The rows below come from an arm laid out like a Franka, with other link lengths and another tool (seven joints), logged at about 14 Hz.
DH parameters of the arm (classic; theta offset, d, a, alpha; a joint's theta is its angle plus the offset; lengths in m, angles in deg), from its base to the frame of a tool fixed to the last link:
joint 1: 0 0.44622 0 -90
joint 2: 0 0 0 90
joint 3: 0 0.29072 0.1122 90
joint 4: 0 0 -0.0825 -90
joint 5: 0 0.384 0 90
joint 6: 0 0 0.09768 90
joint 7: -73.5 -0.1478 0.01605 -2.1
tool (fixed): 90 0.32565 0 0
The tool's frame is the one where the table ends.
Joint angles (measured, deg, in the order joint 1, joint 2, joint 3, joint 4, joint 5, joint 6, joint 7), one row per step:
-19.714, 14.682, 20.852, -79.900, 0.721, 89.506, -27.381
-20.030, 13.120, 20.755, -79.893, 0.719, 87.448, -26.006
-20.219, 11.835, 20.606, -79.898, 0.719, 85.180, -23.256
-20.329, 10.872, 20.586, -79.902, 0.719, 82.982, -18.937
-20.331, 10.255, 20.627, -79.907, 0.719, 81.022, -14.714
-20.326, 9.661, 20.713, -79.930, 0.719, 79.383, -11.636
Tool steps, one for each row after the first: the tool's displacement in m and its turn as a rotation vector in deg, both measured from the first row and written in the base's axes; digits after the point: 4 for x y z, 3 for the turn. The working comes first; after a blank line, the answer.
Tool pose at each row, in the base's axes (x y z in m, rotation vector in deg; the steps are taken from these numbers as rounded here):
0.6597, 0.0145, 0.5764, -172.666, -17.297, 2.295
0.6501, 0.0112, 0.5897, -173.454, -14.895, 3.347
0.6405, 0.0085, 0.5994, -174.294, -10.468, 5.218
0.6321, 0.0075, 0.6057, -175.080, -3.891, 7.512
0.6251, 0.0078, 0.6089, -175.562, 2.360, 9.910
0.6187, 0.0089, 0.6123, -175.868, 6.830, 11.789

-0.0096, -0.0033, 0.0133, -0.674, 0.713, -1.573
-0.0192, -0.0060, 0.0230, -1.403, 2.032, -4.430
-0.0276, -0.0070, 0.0293, -2.213, 3.695, -8.652
-0.0346, -0.0067, 0.0325, -2.992, 5.413, -12.626
-0.0410, -0.0056, 0.0359, -3.682, 6.730, -15.444

